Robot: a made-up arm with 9 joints. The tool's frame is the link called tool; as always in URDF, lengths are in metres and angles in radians. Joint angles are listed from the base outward.
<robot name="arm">
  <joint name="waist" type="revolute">
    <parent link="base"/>
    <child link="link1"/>
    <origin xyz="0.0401 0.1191 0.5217"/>
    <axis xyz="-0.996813 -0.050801 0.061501"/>
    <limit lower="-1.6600" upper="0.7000"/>
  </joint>
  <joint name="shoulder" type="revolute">
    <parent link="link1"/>
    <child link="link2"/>
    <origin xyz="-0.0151 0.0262 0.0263"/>
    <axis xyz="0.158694 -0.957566 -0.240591"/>
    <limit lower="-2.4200" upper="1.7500"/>
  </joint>
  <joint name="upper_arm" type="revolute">
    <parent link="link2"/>
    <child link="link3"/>
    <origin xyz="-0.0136 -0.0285 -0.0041"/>
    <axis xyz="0 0 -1"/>
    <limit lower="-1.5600" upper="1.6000"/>
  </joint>
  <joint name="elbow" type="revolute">
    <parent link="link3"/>
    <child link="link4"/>
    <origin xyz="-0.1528 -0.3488 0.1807"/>
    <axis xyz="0 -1 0"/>
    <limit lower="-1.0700" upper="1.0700"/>
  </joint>
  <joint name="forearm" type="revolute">
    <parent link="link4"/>
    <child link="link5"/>
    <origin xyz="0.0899 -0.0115 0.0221"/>
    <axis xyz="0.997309 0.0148 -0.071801"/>
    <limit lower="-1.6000" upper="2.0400"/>
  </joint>
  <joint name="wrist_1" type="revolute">
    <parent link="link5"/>
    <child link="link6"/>
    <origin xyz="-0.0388 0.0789 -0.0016"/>
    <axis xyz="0 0 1"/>
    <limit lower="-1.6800" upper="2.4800"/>
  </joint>
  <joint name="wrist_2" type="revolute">
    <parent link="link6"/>
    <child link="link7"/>
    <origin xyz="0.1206 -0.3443 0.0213"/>
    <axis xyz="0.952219 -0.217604 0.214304"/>
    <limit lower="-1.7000" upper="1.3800"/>
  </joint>
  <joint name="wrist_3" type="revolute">
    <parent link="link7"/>
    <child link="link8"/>
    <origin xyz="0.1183 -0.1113 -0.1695"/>
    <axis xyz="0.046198 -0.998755 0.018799"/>
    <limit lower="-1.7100" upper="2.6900"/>
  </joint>
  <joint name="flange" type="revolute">
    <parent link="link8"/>
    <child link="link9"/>
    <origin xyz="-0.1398 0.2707 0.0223"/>
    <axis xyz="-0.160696 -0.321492 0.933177"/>
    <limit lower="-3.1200" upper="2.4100"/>
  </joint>
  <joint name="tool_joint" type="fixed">
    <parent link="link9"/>
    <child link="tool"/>
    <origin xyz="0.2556 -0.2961 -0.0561" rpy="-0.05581 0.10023 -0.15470"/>
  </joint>
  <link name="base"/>
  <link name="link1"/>
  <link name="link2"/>
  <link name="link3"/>
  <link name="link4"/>
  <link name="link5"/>
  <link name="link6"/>
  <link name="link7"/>
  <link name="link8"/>
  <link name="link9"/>
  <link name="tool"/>
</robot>
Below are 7 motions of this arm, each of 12 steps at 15 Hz.
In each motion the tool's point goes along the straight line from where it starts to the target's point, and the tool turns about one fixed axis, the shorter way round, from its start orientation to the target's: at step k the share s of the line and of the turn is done. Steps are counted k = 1, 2, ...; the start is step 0. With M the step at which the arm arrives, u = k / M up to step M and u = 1 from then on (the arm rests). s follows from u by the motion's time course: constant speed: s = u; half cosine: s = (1 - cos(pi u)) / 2; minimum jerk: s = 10 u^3 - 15 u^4 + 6 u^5.
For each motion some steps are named. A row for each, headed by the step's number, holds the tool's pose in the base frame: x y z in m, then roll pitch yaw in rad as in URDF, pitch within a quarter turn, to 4 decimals.
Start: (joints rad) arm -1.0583 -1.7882 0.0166 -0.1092 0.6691 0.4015 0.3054 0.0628 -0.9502
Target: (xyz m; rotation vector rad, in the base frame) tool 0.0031 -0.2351 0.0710 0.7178 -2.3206 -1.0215
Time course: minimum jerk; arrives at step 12
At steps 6, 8, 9, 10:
6: -0.0446 -0.1689 0.0786 2.6027 0.0317 -3.0252
8: -0.0169 -0.2073 0.0742 2.4045 -0.1488 -2.6926
9: -0.0068 -0.2214 0.0726 2.3170 -0.1965 -2.5605
10: -0.0003 -0.2304 0.0715 2.2575 -0.2207 -2.4734

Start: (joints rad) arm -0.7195 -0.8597 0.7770 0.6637 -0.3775 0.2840 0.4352 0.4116 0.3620
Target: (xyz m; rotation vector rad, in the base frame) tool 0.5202 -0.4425 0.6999 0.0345 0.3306 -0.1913
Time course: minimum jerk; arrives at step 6
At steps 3, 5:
3: 0.4740 -0.4965 0.6667 0.0836 0.0534 0.0025
5: 0.5169 -0.4463 0.6975 0.0104 0.3127 -0.1775

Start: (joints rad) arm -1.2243 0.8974 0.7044 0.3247 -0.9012 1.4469 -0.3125 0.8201 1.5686
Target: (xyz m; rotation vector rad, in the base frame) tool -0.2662 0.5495 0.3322 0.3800 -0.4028 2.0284
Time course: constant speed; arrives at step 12
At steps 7, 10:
7: -0.1829 0.4235 0.3616 -0.6215 -0.3926 1.8289
10: -0.2329 0.4991 0.3440 -0.3298 -0.4077 1.9955

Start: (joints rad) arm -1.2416 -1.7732 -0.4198 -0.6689 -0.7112 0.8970 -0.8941 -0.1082 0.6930
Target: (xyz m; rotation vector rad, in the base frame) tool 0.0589 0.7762 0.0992 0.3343 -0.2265 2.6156
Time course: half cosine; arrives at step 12
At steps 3, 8, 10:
3: -0.2864 0.3921 0.1341 -0.5682 -0.0723 -2.8168
8: -0.0422 0.6637 0.1094 -0.2571 -0.2586 2.9054
10: 0.0318 0.7461 0.1019 -0.1449 -0.2771 2.7228

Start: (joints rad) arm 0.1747 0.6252 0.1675 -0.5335 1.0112 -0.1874 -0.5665 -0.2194 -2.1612
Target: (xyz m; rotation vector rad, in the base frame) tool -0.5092 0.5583 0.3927 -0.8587 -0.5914 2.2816
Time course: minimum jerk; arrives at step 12
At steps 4, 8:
4: -0.5303 0.0803 0.4438 -1.2092 0.3348 2.9218
8: -0.5148 0.4313 0.4063 -0.8357 0.3807 2.4518

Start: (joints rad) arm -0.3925 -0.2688 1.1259 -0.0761 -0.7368 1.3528 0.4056 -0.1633 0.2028
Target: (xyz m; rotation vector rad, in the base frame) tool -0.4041 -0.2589 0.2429 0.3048 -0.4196 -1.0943
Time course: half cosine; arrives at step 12
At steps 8, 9, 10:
8: -0.3164 -0.2178 0.2380 0.3586 0.1052 -0.6968
9: -0.3527 -0.2348 0.2400 0.3852 -0.0176 -0.8847
10: -0.3806 -0.2479 0.2416 0.4210 -0.1072 -1.0319

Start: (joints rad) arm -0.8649 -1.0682 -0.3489 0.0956 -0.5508 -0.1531 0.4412 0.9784 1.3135
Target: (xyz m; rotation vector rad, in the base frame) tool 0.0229 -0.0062 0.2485 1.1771 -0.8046 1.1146
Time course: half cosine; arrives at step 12
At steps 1, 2, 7, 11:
1: 0.5158 -0.0813 0.5100 -0.6703 -1.3500 1.7941
2: 0.4907 -0.0775 0.4967 -0.5692 -1.3554 1.7170
7: 0.2087 -0.0345 0.3471 0.5049 -1.2977 0.9138
11: 0.0314 -0.0075 0.2530 0.8865 -1.1928 0.7048

